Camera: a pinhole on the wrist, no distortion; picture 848 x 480 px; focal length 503.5 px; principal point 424.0 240.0 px. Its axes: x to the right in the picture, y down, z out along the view. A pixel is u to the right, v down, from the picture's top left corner.
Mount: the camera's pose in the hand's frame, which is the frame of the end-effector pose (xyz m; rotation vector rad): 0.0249 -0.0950 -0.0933 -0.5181 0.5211 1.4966
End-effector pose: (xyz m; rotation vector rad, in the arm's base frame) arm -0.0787 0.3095 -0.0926 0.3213 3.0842 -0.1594
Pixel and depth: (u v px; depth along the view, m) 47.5 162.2 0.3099
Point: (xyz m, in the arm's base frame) -0.1597 0.2088 -0.3794
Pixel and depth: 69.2 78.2 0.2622
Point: -0.1957 0.2302 -0.3157
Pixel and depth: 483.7 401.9 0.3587
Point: 0.0451 0.4311 -0.2659
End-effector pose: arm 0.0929 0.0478 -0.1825 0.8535 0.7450 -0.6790
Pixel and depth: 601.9 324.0 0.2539
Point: 0.2020 0.0727 -0.0934
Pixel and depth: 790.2 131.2 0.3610
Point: 0.4194 0.1617 -0.1190
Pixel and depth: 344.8 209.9 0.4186
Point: 0.2898 -0.1433 -0.0547
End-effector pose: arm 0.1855 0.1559 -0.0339 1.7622 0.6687 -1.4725
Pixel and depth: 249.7 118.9 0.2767
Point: 0.0950 0.0034 -0.1376
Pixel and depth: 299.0 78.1 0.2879
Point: 0.1242 -0.0087 -0.1576
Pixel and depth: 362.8 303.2 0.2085
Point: 0.1448 0.0785 -0.0372
